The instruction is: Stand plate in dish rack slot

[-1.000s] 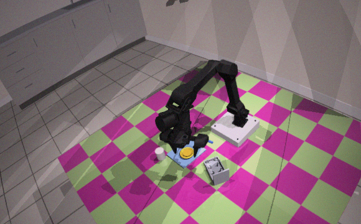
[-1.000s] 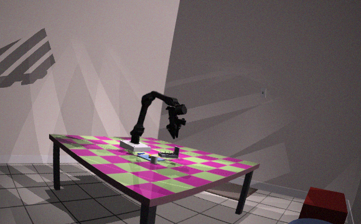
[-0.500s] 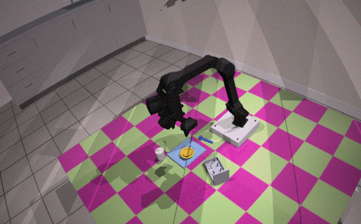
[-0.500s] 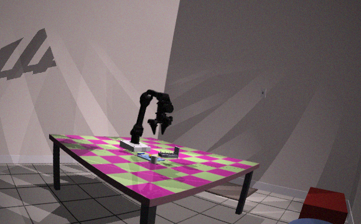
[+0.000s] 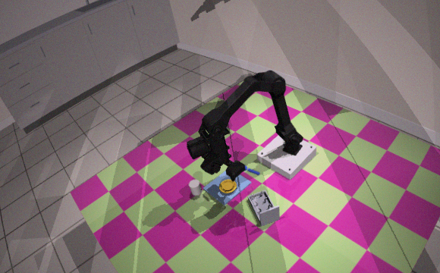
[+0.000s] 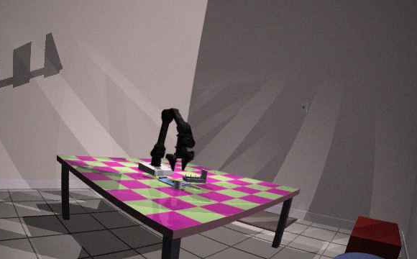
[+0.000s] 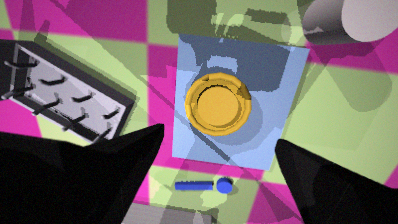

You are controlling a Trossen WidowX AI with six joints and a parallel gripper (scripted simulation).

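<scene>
The yellow plate is 60 mm below my gripper tip. Round my gripper tip: white cup: 80 mm ahead, 100 mm to the right, 50 mm below; blue spoon: 120 mm behind, 10 mm to the left, 70 mm below; grey dish rack: 10 mm ahead, 180 mm to the left, 50 mm below.
</scene>
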